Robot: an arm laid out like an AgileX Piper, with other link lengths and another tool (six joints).
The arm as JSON. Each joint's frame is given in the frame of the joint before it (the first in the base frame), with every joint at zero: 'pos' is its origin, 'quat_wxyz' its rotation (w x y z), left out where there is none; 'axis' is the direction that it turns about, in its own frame. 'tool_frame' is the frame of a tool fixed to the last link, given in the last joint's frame.
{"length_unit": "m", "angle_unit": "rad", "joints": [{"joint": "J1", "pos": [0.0, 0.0, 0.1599], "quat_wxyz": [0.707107, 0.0, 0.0, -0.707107], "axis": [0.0, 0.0, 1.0]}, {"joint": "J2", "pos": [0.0, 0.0, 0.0], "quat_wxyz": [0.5, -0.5, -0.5, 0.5], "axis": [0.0, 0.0, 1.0]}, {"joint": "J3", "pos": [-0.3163, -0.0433, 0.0], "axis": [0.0, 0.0, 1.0]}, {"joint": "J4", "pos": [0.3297, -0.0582, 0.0], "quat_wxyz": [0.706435, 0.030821, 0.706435, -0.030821], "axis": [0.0, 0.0, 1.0]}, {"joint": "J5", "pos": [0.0, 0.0, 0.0], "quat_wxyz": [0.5, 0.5, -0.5, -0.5], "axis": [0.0, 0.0, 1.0]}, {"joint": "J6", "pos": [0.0, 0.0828, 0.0], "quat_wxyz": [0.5, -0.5, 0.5, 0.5], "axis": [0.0, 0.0, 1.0]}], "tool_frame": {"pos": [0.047, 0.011, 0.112], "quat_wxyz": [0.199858, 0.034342, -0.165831, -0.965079]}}
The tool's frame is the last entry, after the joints.
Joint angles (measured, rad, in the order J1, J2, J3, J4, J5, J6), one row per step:
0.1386, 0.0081, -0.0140, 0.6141, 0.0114, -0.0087
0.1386, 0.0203, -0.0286, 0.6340, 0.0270, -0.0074
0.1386, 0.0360, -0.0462, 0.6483, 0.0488, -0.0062
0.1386, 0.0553, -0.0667, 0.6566, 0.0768, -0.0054
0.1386, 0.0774, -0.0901, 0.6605, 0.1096, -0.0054
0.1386, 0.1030, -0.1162, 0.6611, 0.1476, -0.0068
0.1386, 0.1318, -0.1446, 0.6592, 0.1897, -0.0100
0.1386, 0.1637, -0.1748, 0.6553, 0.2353, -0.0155
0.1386, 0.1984, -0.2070, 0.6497, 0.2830, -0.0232
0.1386, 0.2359, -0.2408, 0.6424, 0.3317, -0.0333
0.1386, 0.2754, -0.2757, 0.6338, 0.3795, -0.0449
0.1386, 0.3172, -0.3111, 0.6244, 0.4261, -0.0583
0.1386, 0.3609, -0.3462, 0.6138, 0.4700, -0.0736
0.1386, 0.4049, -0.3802, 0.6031, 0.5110, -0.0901
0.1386, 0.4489, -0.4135, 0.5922, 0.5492, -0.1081
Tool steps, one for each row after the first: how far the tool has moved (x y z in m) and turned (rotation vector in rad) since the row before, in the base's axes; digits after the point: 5 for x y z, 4 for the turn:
0.00019, 0.00265, 0.00201, 0.0186, 0.0130, 0.0111
0.00027, 0.00326, 0.00211, 0.0119, 0.0174, 0.0144
0.00035, 0.00380, 0.00212, 0.0044, 0.0219, 0.0178
0.00037, 0.00417, 0.00244, -0.0015, 0.0247, 0.0204
0.00043, 0.00456, 0.00240, -0.0072, 0.0287, 0.0233
0.00050, 0.00479, 0.00233, -0.0122, 0.0319, 0.0256
0.00058, 0.00490, 0.00209, -0.0171, 0.0351, 0.0277
0.00072, 0.00482, 0.00219, -0.0212, 0.0366, 0.0291
0.00098, 0.00458, 0.00222, -0.0253, 0.0376, 0.0300
0.00133, 0.00417, 0.00239, -0.0276, 0.0371, 0.0298
0.00181, 0.00377, 0.00222, -0.0297, 0.0372, 0.0297
0.00243, 0.00319, 0.00191, -0.0320, 0.0364, 0.0289
0.00289, 0.00273, 0.00156, -0.0324, 0.0351, 0.0280
0.00337, 0.00229, 0.00145, -0.0329, 0.0329, 0.0275

